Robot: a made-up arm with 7 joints.
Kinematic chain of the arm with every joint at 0, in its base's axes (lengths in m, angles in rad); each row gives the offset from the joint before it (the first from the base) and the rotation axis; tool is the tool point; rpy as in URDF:
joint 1: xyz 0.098 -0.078 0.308 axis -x
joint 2: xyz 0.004 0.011 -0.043 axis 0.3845 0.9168 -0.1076
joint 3: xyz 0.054 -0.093 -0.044 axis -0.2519 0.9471 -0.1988
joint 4: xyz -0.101 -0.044 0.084 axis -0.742 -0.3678 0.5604
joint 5: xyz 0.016 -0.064 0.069 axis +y
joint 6: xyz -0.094 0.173 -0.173 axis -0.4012 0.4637 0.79
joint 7: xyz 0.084 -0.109 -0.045 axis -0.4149 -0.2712 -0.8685
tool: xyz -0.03 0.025 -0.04 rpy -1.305 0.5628 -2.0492
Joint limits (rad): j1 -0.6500..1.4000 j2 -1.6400..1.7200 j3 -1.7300..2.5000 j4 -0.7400..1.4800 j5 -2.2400..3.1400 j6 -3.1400..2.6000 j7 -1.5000..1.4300
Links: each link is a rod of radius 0.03 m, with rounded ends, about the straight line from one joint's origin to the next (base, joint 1, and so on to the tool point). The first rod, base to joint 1, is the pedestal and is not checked.
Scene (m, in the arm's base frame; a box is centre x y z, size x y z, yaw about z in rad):
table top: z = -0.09
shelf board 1: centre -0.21 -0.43 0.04 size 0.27 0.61 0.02 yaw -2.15
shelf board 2: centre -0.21 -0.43 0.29 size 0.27 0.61 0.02 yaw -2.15
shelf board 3: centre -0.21 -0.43 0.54 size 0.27 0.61 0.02 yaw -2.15
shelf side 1: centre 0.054 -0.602 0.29 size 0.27 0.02 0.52 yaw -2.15
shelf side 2: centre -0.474 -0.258 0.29 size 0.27 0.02 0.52 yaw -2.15
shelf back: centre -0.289 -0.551 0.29 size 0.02 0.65 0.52 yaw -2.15
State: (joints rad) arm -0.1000 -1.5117 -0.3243 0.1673 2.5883 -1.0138 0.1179
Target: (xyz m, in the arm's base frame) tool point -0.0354 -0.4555 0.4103
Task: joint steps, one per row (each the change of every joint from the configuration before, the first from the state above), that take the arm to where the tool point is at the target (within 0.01 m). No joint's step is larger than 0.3 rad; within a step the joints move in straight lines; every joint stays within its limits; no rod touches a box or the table.
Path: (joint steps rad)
1: 0.0259 0.2402 0.0711 0.1610 -0.0040 0.2939 0.1567
2: 0.0260 0.2402 0.0710 0.1610 -0.0040 0.2940 0.1567
3: 0.0259 0.2402 0.0711 0.1611 -0.0040 0.2939 0.1568
4: 0.0260 0.2403 0.0711 0.1610 -0.0040 0.2940 0.1567
5: -0.1465 0.0771 0.0127 -0.2269 -0.0517 0.0693 0.0691
6: -0.1465 0.0771 0.0126 -0.2270 -0.0517 0.0692 0.0691
7: -0.1465 0.0771 0.0127 -0.2269 -0.0517 0.0693 0.0691
8: -0.1465 0.0772 0.0127 -0.2270 -0.0517 0.0693 0.0691
9: -0.0109 -0.0807 -0.0305 -0.1238 0.1549 -0.2955 -0.1900
10: -0.0109 -0.0807 -0.0304 -0.1239 0.1549 -0.2954 -0.1901
11: -0.0110 -0.0807 -0.0304 -0.1238 0.1549 -0.2955 -0.1900
12: -0.0109 -0.0807 -0.0304 -0.1239 0.1549 -0.2954 -0.1900
13: -0.0109 -0.0806 -0.0304 -0.1238 0.1549 -0.2955 -0.1900

